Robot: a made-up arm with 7 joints. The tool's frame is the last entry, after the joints.
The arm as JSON. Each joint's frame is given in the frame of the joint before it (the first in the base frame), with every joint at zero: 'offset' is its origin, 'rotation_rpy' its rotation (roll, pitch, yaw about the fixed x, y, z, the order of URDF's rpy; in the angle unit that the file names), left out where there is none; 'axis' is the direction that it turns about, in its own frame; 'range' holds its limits. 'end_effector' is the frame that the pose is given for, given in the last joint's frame.
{
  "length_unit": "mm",
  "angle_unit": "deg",
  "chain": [
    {
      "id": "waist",
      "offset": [
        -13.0,
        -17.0,
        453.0
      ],
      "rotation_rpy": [
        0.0,
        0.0,
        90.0
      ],
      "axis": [
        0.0,
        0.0,
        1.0
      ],
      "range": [
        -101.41,
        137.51
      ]
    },
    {
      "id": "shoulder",
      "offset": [
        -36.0,
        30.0,
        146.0
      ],
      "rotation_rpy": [
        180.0,
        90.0,
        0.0
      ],
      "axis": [
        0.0,
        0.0,
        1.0
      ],
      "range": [
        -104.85,
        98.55
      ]
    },
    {
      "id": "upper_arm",
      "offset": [
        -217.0,
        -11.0,
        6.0
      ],
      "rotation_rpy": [
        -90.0,
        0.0,
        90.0
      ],
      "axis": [
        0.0,
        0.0,
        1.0
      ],
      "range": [
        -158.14,
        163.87
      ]
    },
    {
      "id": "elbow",
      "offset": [
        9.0,
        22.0,
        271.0
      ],
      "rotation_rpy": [
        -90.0,
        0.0,
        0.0
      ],
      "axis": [
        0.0,
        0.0,
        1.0
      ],
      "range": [
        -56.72,
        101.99
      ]
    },
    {
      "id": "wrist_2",
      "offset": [
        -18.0,
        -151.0,
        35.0
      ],
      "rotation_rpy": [
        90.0,
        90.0,
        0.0
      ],
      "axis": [
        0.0,
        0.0,
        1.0
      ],
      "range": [
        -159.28,
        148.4
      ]
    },
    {
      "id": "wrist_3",
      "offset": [
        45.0,
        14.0,
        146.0
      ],
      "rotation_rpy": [
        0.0,
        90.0,
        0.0
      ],
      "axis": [
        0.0,
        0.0,
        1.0
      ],
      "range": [
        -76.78,
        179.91
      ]
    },
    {
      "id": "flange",
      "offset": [
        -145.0,
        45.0,
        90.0
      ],
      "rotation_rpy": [
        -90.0,
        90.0,
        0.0
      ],
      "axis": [
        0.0,
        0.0,
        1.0
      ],
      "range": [
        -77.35,
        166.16
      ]
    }
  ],
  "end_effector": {
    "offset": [
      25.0,
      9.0,
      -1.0
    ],
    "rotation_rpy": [
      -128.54,
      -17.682,
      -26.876
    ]
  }
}
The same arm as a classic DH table. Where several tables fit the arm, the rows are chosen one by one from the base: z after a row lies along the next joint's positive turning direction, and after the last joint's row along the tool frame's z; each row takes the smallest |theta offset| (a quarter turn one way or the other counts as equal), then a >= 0, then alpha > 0; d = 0 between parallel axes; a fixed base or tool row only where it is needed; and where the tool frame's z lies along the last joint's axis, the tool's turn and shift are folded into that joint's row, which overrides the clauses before.
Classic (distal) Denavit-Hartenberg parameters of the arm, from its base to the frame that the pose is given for. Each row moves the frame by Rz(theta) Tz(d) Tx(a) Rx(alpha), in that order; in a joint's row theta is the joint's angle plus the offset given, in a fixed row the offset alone. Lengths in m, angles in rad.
base (fixed): a -0.0214  alpha 0  d 0  theta_offset 0.9179
waist: a -0.03  alpha 1.5708  d 0.599  theta_offset -0.9179
shoulder: a -0.011  alpha -1.5708  d 0.042  theta_offset 0
upper_arm: a 0.009  alpha -1.5708  d 0.488  theta_offset 0
elbow: a -0.018  alpha 1.5708  d 0.057  theta_offset 0
wrist_2: a 0.014  alpha 1.5708  d 0.297  theta_offset 0
wrist_3: a 0.145  alpha 1.5708  d 0.135  theta_offset 1.5708
flange: a -0.0132  alpha 2.2064  d 0.061  theta_offset 0.8643
tool (fixed): a 0  alpha 0  d 0.0287  theta_offset 2.7546
Joint limits (rad, base to tool): -1.7699..2.4 -1.83..1.72 -2.7601..2.8601 -0.99..1.7801 -2.78..2.5901 -1.3401..3.14 -1.35..2.9

